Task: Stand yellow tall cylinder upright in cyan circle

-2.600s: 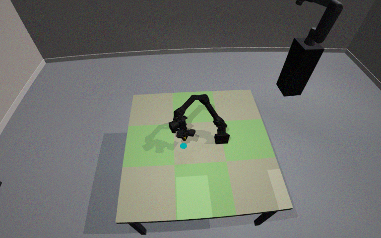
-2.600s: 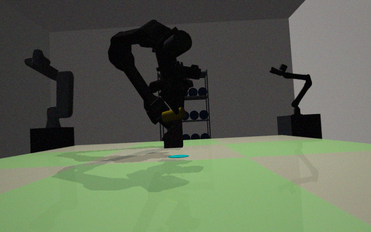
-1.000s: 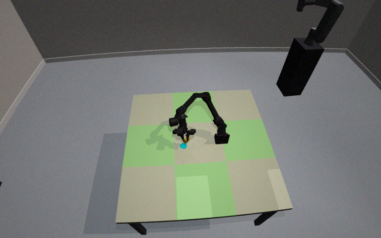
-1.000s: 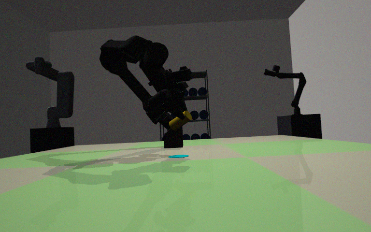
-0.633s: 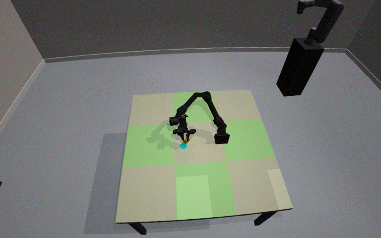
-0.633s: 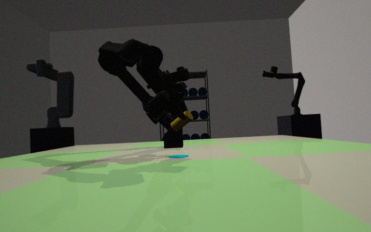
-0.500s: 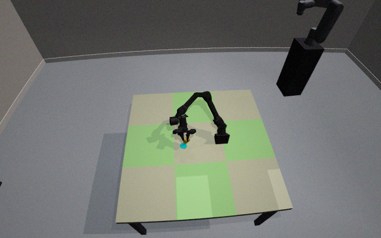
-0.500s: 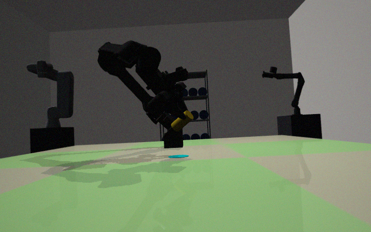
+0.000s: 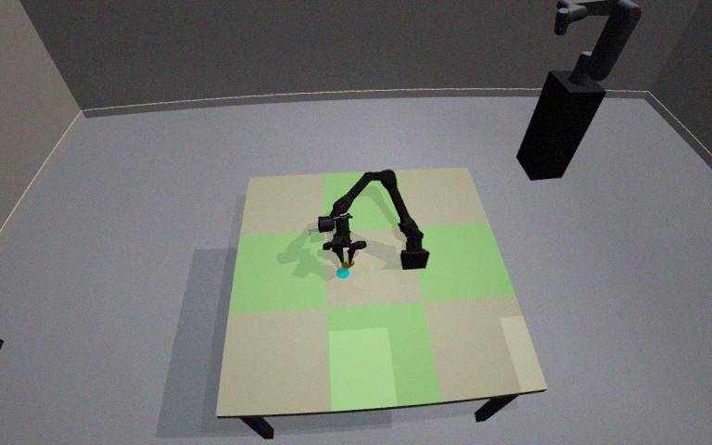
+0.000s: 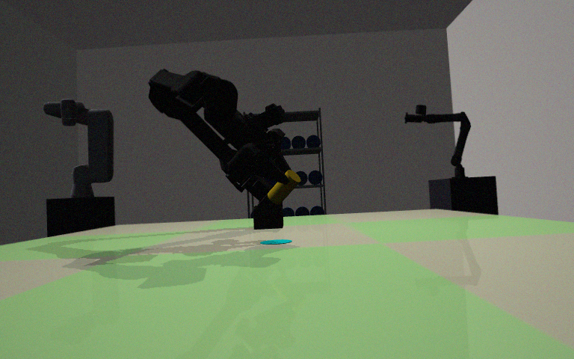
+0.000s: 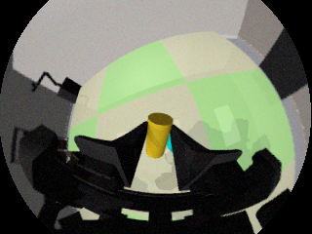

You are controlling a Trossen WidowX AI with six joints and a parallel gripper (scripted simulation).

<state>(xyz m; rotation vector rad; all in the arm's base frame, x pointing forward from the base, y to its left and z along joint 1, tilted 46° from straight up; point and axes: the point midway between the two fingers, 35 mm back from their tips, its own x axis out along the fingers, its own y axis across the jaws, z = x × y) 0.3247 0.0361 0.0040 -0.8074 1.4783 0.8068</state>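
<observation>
Right now the flat cyan circle is 1 cm ahead of my gripper tip, 3 cm to the right of it and 12 cm below it. Round my gripper tip: yellow tall cylinder: 1 cm behind, 1 cm to the right, 1 cm below.
</observation>
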